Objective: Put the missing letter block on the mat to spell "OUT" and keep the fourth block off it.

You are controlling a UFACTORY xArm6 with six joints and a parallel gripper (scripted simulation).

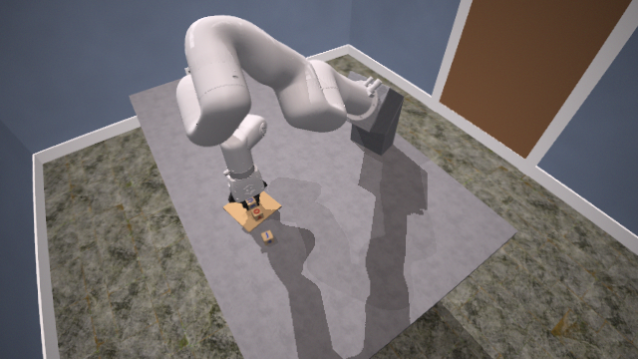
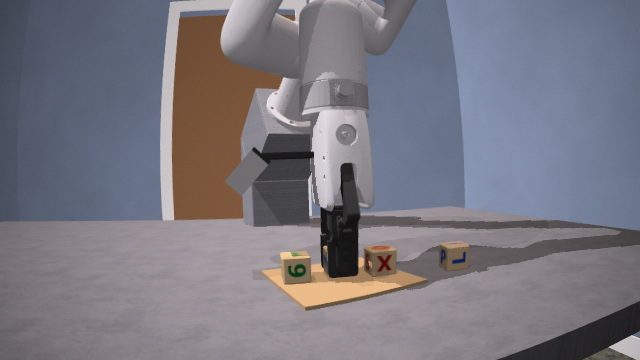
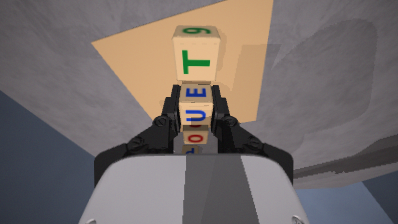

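The tan mat is 30 mm below my hand. Also, from my hand: block: 10 mm behind, 50 mm to the left, 10 mm below.
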